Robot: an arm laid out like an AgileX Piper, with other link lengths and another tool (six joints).
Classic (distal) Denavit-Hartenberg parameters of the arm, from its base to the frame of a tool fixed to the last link. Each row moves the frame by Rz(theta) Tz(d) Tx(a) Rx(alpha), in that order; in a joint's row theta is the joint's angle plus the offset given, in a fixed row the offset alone. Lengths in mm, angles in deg.
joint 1: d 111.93, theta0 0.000, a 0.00, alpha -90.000
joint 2: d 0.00, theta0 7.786, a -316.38, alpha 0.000
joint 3: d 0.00, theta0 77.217, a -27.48, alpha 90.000
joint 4: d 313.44, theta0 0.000, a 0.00, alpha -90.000
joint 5: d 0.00, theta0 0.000, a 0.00, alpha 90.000
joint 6: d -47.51, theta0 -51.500, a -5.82, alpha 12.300
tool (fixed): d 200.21, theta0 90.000, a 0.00, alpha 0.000
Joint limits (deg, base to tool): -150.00..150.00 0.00..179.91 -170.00..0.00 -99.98..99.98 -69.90..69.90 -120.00..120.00
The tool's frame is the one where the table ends.
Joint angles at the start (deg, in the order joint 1, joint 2, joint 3, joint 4, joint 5, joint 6):
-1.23 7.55 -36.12 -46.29 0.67 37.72
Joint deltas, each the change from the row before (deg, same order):
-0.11 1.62 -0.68 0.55 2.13 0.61
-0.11 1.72 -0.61 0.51 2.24 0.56
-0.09 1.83 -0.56 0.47 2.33 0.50
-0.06 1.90 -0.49 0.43 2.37 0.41
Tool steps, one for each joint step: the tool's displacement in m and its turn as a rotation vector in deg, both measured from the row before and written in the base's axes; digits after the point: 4 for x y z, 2 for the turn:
0.0100 -0.0051 -0.0005 1.87 2.36 -0.77
0.0110 -0.0052 -0.0016 1.83 2.61 -0.92
0.0118 -0.0053 -0.0027 1.77 2.83 -1.04
0.0124 -0.0052 -0.0038 1.65 3.01 -1.13

